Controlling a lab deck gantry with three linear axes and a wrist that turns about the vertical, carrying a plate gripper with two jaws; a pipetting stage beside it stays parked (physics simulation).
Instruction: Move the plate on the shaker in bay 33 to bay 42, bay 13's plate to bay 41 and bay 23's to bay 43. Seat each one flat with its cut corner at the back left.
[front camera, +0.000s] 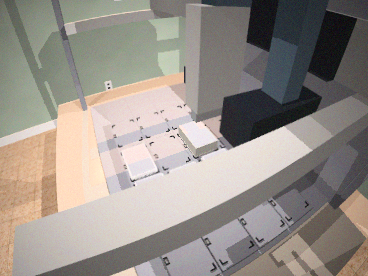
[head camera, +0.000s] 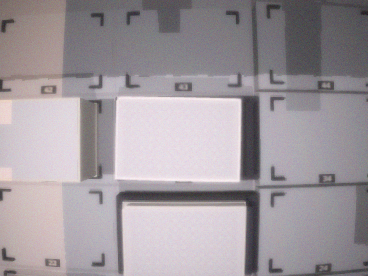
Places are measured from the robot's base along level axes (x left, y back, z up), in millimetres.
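Where they show: robot's base, origin of its link: (front camera: 112, 126).
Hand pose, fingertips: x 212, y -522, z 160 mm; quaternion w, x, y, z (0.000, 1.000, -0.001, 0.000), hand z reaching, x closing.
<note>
Things, the pixels of their centre, and the offset from my fingertips. "spot": a spot on its surface instead.
- second white plate, middle of its body: (head camera: 184, 242) dx -63, dy +130, dz -131 mm
- Bay 43, a spot on its surface: (head camera: 182, 47) spot: dx +154, dy +131, dz -160 mm
- bay 42, a spot on its surface: (head camera: 35, 50) spot: dx +156, dy +313, dz -160 mm
- tall pale box, middle of its body: (head camera: 35, 140) (front camera: 197, 137) dx +45, dy +294, dz -139 mm
- low white plate, middle of its body: (front camera: 138, 160) dx -169, dy +294, dz -153 mm
In the head camera view a white plate (head camera: 178, 139) covers the shaker in bay 33, with a dark strip along its right side. A second white plate (head camera: 185, 240) lies in bay 23, cut off by the lower picture edge. Bay 43 (head camera: 182, 47) and part of bay 42 (head camera: 35, 50) show corner marks and no plate. I cannot make out the cut corners. Bay 13 does not show in the head camera view, and bay 41 does not show there either. The gripper's jaws do not show in either view; the front beam hides the space below the dark block on the blue column.
A tall pale box (front camera: 198, 136) (head camera: 40, 139) stands in bay 32, left of bay 33's plate. A low white plate (front camera: 140, 161) lies farther left in the front view. A long beam (front camera: 150, 210) crosses that view. A grey column (front camera: 215, 60) and a blue column (front camera: 285, 65) with a dark block (front camera: 265, 117) hang above the deck.
</note>
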